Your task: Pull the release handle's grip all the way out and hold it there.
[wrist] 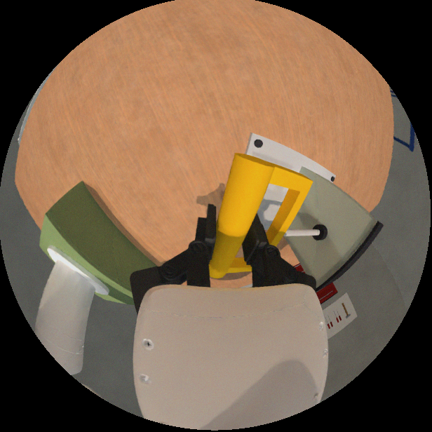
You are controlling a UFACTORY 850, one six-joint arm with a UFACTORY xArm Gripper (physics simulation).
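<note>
The release handle's yellow grip (245, 195) is a thick round bar joined to a rectangular yellow frame, in the middle of the wrist view. My gripper (228, 218) is shut on the grip's bar, with one black finger on each side. A thin white rod (301, 233) runs from the frame to a black round collar on the grey-green housing (335, 220) at the right. The grip stands apart from the housing, with a stretch of the rod showing between them. The lower end of the bar is partly hidden between the fingers.
A white base plate (290, 158) with dark bolts lies under the housing on the wooden table (150, 90). A green block (95, 230) with a pale cylinder (65, 315) stands at the left. A red item (327, 293) and a white card (342, 316) show at the lower right.
</note>
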